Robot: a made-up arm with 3 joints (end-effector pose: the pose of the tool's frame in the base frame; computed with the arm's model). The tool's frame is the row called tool. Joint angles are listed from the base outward.
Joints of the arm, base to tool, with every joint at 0 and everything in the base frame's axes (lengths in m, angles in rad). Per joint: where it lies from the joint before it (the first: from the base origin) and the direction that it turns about. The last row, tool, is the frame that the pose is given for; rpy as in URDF.
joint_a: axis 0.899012 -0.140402 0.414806 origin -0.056 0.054 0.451
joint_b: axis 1 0 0 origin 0.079 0.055 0.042
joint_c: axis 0 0 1 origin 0.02 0.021 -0.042
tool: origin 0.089 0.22 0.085 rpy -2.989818 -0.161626 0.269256
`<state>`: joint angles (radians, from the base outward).
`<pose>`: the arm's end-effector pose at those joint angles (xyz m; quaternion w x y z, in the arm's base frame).
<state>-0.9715 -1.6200 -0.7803</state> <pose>0.2402 -0.0727 0.3472 0.9333 0.3404 -0.0775 0.0836</pose>
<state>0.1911 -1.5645 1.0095</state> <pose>-0.1004 0.1779 0.2979 0.4474 0.6663 0.4897 -0.3406</pose>
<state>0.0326 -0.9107 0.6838</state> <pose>-0.0297 0.2989 0.3309 0.2835 0.8381 0.4379 -0.1595</pose>
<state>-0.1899 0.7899 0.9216</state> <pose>-0.0568 0.2745 0.6488 0.3493 -0.7702 -0.4943 -0.2011</pose>
